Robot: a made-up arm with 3 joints. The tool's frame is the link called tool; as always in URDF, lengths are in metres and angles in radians. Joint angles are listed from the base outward. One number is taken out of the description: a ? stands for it. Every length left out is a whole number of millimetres.
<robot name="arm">
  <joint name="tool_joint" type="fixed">
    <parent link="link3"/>
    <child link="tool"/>
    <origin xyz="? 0.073 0" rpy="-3.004 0.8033 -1.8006"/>
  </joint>
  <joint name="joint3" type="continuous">
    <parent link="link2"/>
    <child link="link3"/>
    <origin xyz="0.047 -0.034 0" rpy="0 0 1.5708"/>
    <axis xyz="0 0 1"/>
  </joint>
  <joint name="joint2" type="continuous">
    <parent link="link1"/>
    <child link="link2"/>
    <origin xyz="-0.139 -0.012 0" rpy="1.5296 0 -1.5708"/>
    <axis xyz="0 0 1"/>
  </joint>
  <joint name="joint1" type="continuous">
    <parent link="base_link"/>
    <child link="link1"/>
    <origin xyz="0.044 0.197 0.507" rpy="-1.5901 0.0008 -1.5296"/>
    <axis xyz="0 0 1"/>
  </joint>
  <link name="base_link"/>
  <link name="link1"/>
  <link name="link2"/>
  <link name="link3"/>
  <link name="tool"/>
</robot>
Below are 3 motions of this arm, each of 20 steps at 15 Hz.
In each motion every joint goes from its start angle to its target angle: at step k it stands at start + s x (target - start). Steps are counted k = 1, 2, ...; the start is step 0. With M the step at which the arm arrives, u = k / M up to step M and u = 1 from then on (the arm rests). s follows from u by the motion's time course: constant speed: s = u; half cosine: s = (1 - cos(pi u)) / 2; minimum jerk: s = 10 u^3 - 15 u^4 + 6 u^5.
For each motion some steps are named. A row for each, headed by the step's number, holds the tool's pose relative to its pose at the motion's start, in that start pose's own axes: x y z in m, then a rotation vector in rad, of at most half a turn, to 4 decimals.
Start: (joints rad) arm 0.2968 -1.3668 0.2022
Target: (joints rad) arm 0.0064 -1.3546 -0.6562
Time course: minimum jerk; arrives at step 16
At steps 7, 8, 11, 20:
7: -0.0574 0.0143 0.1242 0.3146 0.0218 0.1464
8: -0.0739 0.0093 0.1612 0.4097 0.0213 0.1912
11: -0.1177 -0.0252 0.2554 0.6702 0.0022 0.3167
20: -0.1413 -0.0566 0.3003 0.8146 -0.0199 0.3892

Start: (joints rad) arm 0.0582 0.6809 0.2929
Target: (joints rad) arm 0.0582 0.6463 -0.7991
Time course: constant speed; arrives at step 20
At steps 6, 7, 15, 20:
6: -0.0911 -0.0031 0.0957 0.2432 0.0322 0.2325
7: -0.1056 -0.0079 0.1116 0.2838 0.0376 0.2712
15: -0.2079 -0.0874 0.2296 0.6081 0.0805 0.5811
20: -0.2529 -0.1688 0.2880 0.8108 0.1073 0.7748

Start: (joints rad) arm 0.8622 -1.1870 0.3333
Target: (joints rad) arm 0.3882 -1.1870 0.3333
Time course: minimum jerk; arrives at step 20
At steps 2, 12, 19, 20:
2: 0.0008 0.0007 0.0011 0.0026 0.0015 -0.0027
12: 0.0707 0.0368 0.0893 0.2079 0.1230 -0.2152
19: 0.1090 0.0420 0.1293 0.3043 0.1800 -0.3149
20: 0.1091 0.0420 0.1294 0.3046 0.1802 -0.3153

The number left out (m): -0.385
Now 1 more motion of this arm.
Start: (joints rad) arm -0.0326 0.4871 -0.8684
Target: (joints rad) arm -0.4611 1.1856 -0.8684
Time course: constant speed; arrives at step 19
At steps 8, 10, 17, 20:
8: 0.0625 -0.0271 -0.0484 -0.1495 0.1250 -0.2765
10: 0.0728 -0.0384 -0.0620 -0.1916 0.1610 -0.3406
17: 0.0885 -0.0877 -0.1106 -0.3534 0.2997 -0.5462
20: 0.0870 -0.1039 -0.1240 -0.4037 0.3426 -0.5991

